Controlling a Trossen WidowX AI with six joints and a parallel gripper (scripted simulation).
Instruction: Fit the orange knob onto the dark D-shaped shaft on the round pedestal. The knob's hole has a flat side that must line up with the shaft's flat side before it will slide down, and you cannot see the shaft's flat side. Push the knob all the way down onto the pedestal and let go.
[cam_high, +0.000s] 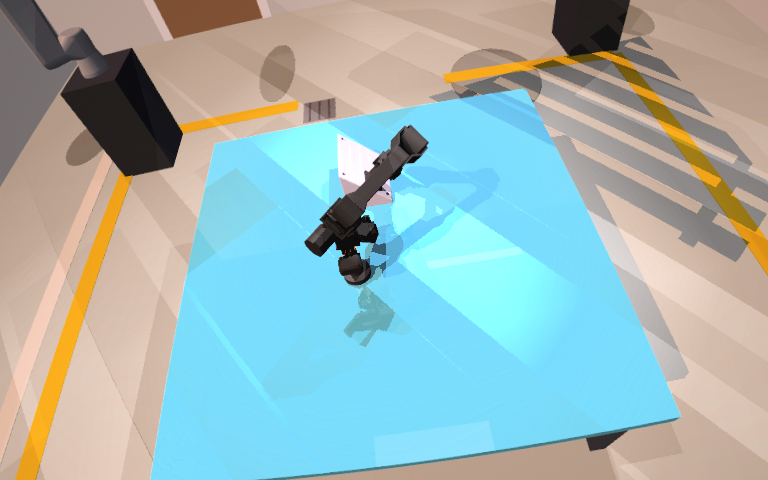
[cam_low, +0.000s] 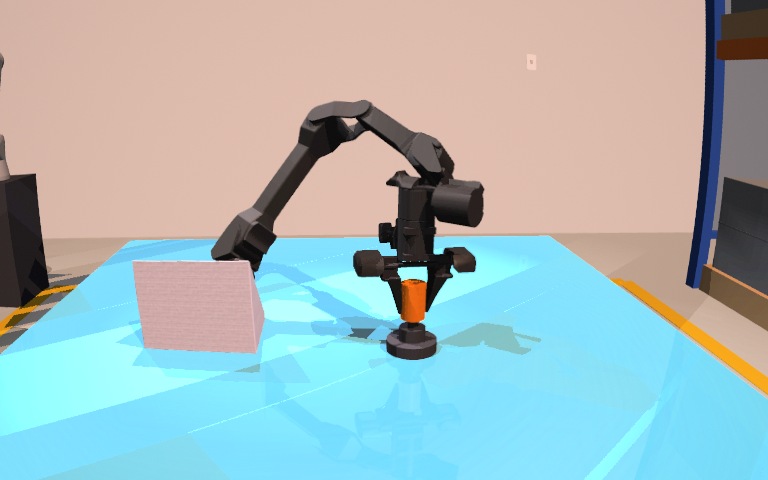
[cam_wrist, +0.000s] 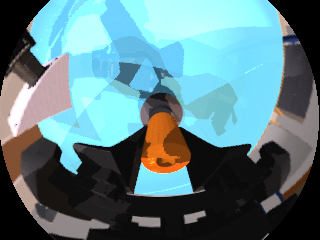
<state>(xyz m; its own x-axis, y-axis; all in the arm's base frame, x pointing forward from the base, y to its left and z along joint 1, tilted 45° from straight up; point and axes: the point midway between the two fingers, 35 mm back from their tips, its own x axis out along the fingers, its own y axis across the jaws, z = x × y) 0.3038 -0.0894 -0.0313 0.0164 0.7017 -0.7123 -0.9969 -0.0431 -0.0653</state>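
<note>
My gripper tip is 40 mm above the dark round pedestal. Round my gripper tip: orange knob: 20 mm above.
</note>
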